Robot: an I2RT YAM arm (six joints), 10 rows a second.
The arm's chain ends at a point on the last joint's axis. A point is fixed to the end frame.
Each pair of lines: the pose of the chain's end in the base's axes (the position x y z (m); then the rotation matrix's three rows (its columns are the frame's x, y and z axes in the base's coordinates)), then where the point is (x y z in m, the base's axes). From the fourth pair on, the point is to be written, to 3 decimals.
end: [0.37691, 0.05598, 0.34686], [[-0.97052, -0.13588, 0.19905], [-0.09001, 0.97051, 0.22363], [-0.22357, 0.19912, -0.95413]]
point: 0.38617 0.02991 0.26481
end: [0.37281, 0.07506, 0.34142], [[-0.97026, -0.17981, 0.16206], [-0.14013, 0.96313, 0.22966], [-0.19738, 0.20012, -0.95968]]
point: 0.38121 0.04917 0.25922
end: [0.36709, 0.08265, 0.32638], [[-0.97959, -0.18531, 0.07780], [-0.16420, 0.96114, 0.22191], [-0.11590, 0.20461, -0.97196]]
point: 0.36936 0.05598 0.24403
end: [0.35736, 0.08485, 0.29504], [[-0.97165, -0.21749, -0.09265], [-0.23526, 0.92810, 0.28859], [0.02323, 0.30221, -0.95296]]
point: 0.348 0.064 0.212
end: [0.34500, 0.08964, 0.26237], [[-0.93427, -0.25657, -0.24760], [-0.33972, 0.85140, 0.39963], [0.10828, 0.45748, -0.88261]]
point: 0.327 0.079 0.178
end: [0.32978, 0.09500, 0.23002], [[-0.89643, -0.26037, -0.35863], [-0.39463, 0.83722, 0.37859], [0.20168, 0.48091, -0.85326]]
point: 0.304 0.083 0.148
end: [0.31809, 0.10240, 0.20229], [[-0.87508, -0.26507, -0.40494], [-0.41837, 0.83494, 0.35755], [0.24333, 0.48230, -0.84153]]
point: 0.289 0.088 0.122
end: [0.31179, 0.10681, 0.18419], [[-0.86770, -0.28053, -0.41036], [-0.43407, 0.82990, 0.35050], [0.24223, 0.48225, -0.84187]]
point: 0.283 0.092 0.104
